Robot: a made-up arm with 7 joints.
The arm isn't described. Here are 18 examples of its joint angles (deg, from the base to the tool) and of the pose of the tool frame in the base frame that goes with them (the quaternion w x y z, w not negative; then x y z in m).
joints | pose
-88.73 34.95 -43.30 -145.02 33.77 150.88 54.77 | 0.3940 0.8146 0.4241 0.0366 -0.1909 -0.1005 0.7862
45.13 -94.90 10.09 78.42 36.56 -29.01 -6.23 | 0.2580 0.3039 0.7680 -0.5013 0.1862 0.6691 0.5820
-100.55 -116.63 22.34 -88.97 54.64 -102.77 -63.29 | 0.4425 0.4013 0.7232 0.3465 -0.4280 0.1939 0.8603
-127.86 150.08 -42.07 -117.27 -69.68 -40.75 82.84 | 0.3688 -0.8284 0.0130 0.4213 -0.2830 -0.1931 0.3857
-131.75 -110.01 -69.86 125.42 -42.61 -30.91 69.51 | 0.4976 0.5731 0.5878 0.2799 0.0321 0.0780 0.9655
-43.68 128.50 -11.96 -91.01 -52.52 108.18 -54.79 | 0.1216 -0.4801 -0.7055 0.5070 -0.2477 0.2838 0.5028
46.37 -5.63 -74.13 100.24 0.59 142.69 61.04 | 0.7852 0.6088 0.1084 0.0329 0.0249 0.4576 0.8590
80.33 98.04 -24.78 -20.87 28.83 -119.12 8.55 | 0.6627 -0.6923 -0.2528 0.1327 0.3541 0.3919 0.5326
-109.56 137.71 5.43 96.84 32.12 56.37 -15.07 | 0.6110 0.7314 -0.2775 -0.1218 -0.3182 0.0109 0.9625
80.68 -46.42 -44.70 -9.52 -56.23 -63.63 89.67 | 0.4785 -0.4522 0.5299 -0.5346 0.2390 0.1553 0.5248
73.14 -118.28 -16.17 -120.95 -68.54 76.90 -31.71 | 0.6393 0.6085 -0.0242 0.4696 0.0053 0.2963 0.8781
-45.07 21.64 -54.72 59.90 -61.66 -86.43 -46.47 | 0.7029 0.1796 -0.6832 -0.0827 -0.1765 0.4107 0.7546
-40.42 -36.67 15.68 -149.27 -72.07 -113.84 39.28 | 0.2499 0.4404 -0.8461 -0.1668 -0.5597 0.2836 1.0598
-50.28 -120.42 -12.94 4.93 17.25 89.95 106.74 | 0.0436 0.9769 -0.0960 0.1861 -0.3068 0.0813 0.6138
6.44 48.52 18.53 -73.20 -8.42 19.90 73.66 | 0.3834 0.5150 -0.4896 -0.5900 -0.4188 0.2788 1.0106
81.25 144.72 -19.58 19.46 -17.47 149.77 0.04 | 0.7589 -0.5978 -0.0606 0.2510 0.1766 0.3875 0.4726
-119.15 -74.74 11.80 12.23 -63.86 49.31 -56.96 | 0.2908 0.0726 -0.9414 0.1544 -0.2260 0.1904 0.7399
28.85 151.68 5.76 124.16 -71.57 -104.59 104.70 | 0.7824 -0.4449 -0.1010 -0.4240 0.1865 0.4485 0.6899
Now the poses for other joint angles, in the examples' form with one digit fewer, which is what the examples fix.
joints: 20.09 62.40 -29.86 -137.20 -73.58 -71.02 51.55
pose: 0.253 -0.254 0.918 -0.171 -0.399 0.653 0.510
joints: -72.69 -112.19 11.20 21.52 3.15 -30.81 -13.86
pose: 0.860 -0.432 0.265 0.056 -0.483 0.192 0.388
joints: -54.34 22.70 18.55 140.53 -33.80 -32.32 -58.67
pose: 0.991 -0.057 -0.120 -0.030 -0.433 0.265 0.533
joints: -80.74 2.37 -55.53 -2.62 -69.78 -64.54 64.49
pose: 0.753 -0.160 -0.634 0.075 -0.336 0.356 0.776
